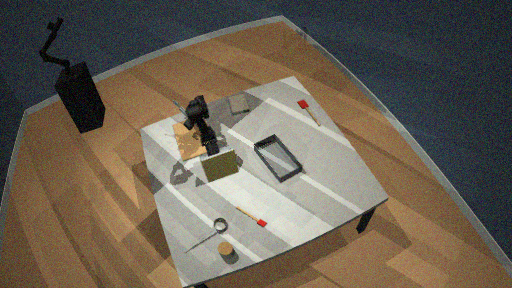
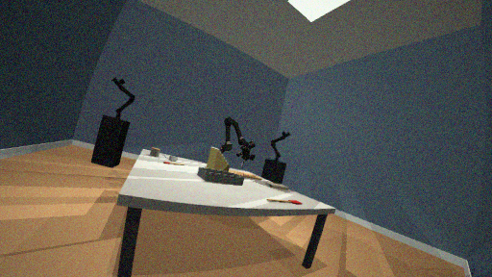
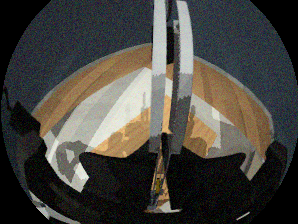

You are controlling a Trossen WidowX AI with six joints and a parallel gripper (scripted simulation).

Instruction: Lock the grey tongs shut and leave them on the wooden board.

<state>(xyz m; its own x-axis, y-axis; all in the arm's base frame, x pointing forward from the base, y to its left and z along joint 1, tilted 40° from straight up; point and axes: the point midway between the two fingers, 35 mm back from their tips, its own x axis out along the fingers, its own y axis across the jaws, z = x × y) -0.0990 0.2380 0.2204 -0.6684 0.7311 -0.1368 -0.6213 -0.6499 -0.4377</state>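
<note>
My gripper tip is 150 mm above the wooden board. Round my gripper tip: roasting tin: 480 mm ahead, 360 mm to the right, 130 mm below; then red spatula: 820 mm ahead, 150 mm below; then pale block: 360 mm ahead, 210 mm to the left, 140 mm below.
</note>
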